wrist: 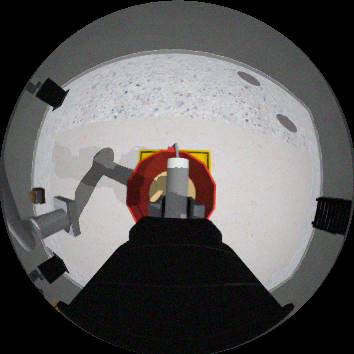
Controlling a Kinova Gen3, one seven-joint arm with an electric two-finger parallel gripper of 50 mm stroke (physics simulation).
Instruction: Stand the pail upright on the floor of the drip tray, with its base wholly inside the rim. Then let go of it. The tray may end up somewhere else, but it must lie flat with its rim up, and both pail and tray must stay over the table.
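Where they show: gripper, fingertip midpoint: (pixel 175 202); arm's base at its link origin: (pixel 63 217).
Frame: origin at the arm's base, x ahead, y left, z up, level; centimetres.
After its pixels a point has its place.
Note:
The red pail (pixel 204 182) {z 6.4, x 58.2, y 21.6 cm} is seen from above near the middle of the wrist view, with its open mouth up and a tan bottom inside. Its grey handle grip with a white end (pixel 177 175) {z 20.1, x 51.4, y 22.4 cm} runs across the mouth. My gripper (pixel 175 202) {z 17.9, x 51.4, y 18.5 cm} is shut on this grip, with one dark finger on each side. The yellow drip tray (pixel 198 151) {z -3.6, x 58.0, y 31.4 cm} shows as a strip with a dark line past the pail's far edge; the pail hides the rest. The pail's base is hidden, so I cannot tell whether it touches the tray or hangs above it.
A pale table top (pixel 255 185) {z -5.7, x 83.1, y 21.6 cm} lies around the pail and tray. A grey cylinder with a flat plate (pixel 50 223) {z 12.0, x 3.8, y 1.0 cm} stands at the left, near a small brown object (pixel 37 195). A black ribbed object (pixel 332 215) is at the far right. The arm's shadow falls left of the pail.

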